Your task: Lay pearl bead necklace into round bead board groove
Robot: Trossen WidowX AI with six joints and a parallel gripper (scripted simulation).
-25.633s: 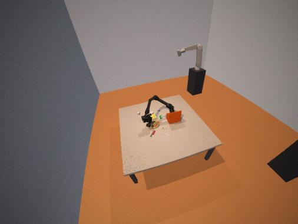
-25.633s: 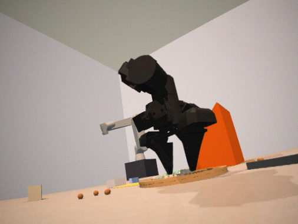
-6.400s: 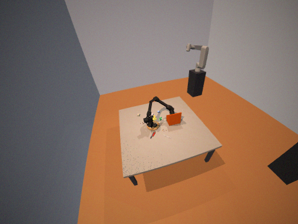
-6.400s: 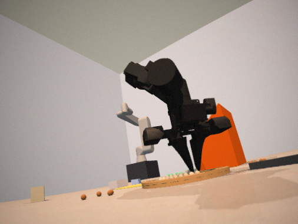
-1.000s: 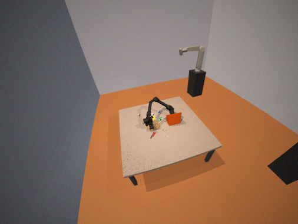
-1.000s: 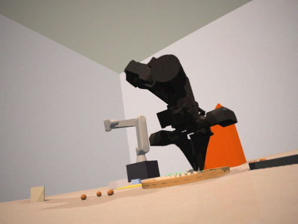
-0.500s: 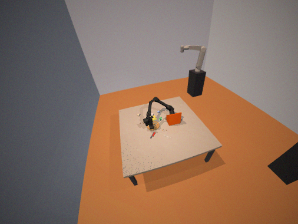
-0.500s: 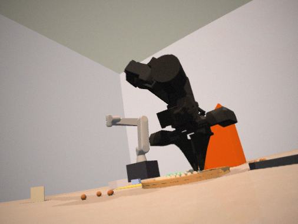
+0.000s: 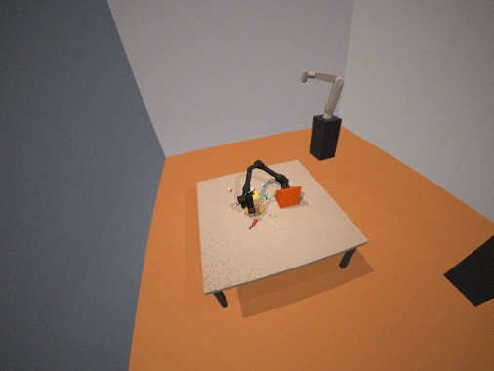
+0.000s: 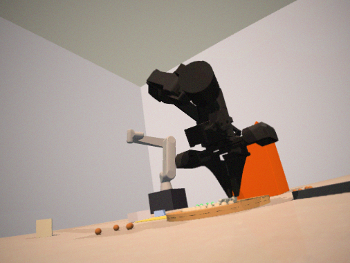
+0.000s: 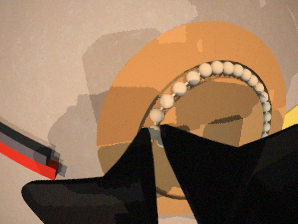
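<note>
Right now my gripper tip is 40 mm past the round wooden bead board, 50 mm to the left of it and 10 mm above it. From my gripper tip the other things lie so: tan cube 130 mm ahead, 380 mm to the right; then yellow flat piece 100 mm behind, 220 mm to the right, 20 mm below; then red-handled tool 20 mm ahead, 130 mm to the left, 20 mm below.
</note>
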